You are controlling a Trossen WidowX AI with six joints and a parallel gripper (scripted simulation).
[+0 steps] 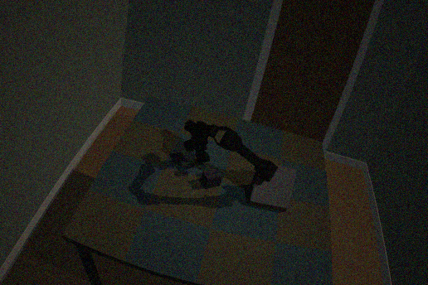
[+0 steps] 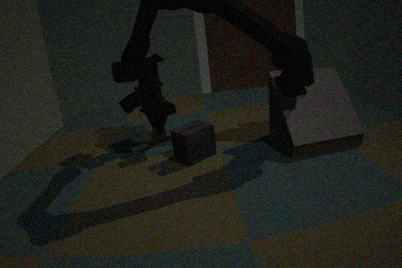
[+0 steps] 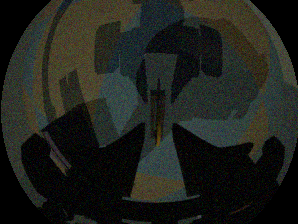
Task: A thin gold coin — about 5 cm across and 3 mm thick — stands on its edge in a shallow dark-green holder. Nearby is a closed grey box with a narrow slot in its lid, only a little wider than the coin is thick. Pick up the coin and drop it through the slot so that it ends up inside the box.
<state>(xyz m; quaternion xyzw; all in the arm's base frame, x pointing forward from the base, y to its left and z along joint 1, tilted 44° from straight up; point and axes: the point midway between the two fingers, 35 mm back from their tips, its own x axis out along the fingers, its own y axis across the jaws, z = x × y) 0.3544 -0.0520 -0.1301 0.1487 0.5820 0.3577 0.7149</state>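
Right now the thin gold coin is right at my gripper tip.
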